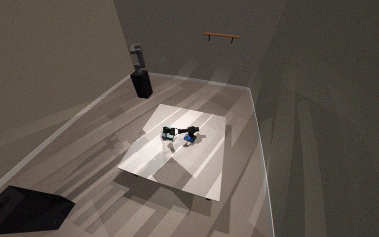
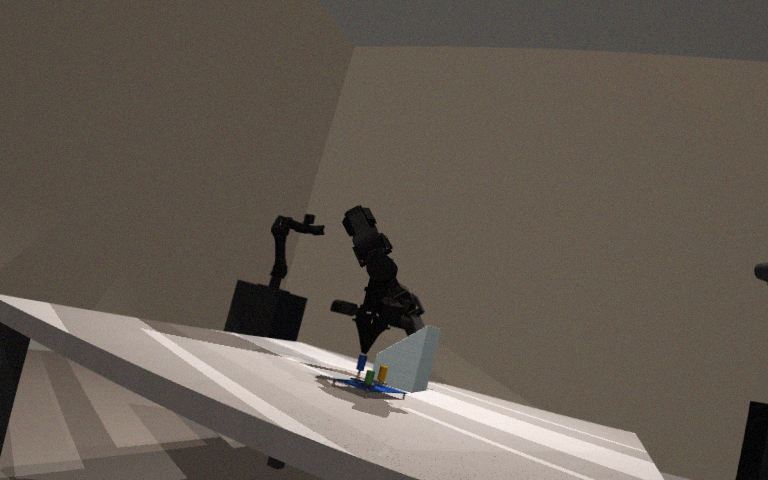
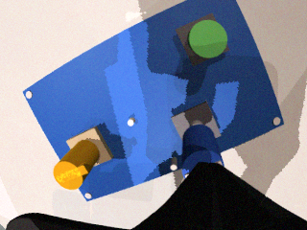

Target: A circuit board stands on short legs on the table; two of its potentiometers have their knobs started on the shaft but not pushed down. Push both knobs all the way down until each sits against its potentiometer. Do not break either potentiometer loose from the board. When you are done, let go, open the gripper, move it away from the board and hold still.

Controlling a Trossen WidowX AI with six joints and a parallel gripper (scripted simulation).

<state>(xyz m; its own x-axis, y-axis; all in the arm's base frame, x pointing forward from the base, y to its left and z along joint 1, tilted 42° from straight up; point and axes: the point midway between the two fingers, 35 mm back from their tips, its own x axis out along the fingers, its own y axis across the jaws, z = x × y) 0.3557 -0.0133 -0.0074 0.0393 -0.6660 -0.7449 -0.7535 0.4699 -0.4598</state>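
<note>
Right now my gripper tip is 2 cm above the blue knob. Round my gripper tip: orange knob: 7 cm behind, 3 cm to the left, 4 cm below.
</note>
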